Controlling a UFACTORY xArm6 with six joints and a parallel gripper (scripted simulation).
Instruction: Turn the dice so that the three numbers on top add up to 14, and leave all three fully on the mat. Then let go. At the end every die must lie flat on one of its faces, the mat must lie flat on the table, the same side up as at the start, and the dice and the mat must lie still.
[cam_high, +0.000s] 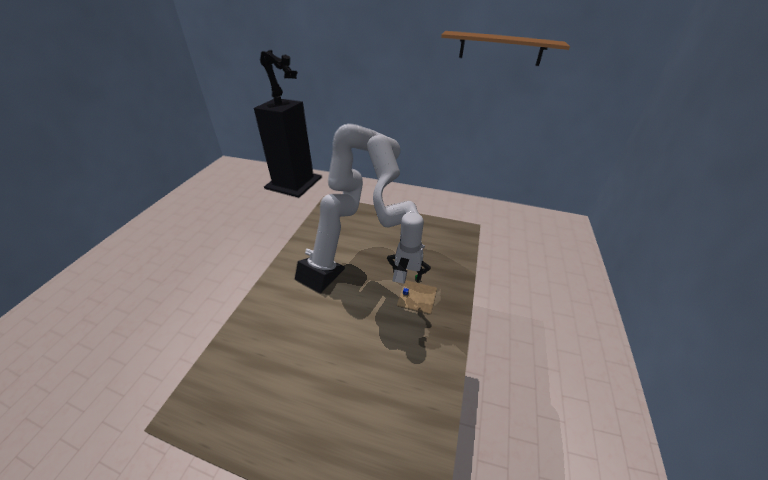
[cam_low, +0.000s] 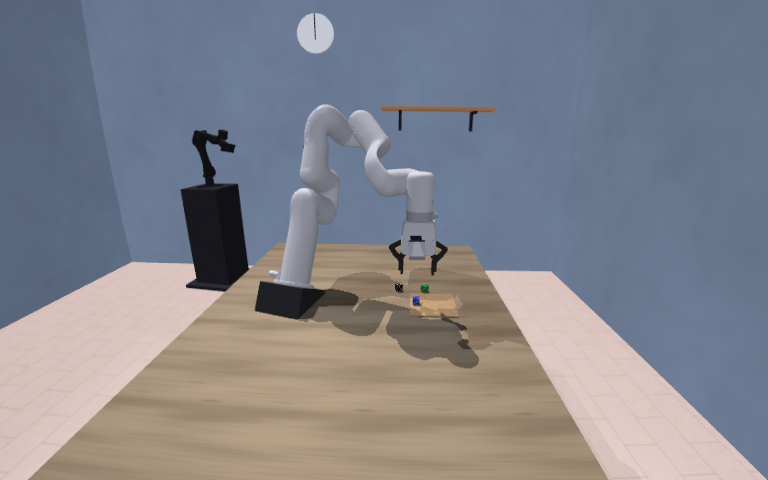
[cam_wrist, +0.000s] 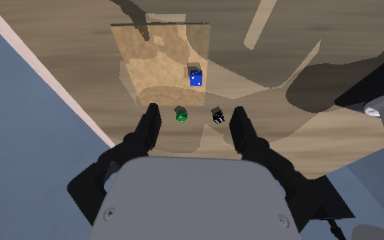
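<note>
Now: the black die 60 mm behind my hand, 90 mm to the left of it and 110 mm below it. From my hand the other things lie so: tan mat 50 mm ahead, 110 mm below; blue die 100 mm below; green die 20 mm ahead, 100 mm to the left, 110 mm below.
</note>
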